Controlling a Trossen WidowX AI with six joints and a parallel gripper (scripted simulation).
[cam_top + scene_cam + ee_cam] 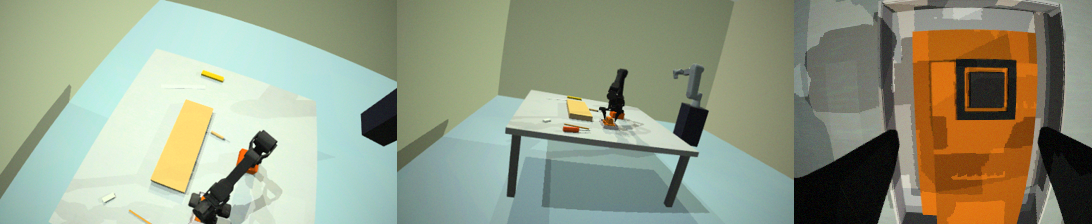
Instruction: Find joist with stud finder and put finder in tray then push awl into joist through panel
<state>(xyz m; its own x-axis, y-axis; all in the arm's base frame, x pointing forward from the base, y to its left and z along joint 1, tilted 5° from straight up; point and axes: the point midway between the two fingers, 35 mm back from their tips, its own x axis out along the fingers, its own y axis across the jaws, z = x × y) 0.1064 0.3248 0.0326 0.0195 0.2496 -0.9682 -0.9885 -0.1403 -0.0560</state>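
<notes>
The stud finder is 1 cm to the left of my gripper tip and 1 cm above it. From my gripper tip the other things lie so: long orange stick (24 cm ahead, 17 cm to the left, 3 cm below); then tray (2 cm below); then short pencil-like stick (41 cm to the right, 8 cm ahead, 3 cm below).
</notes>
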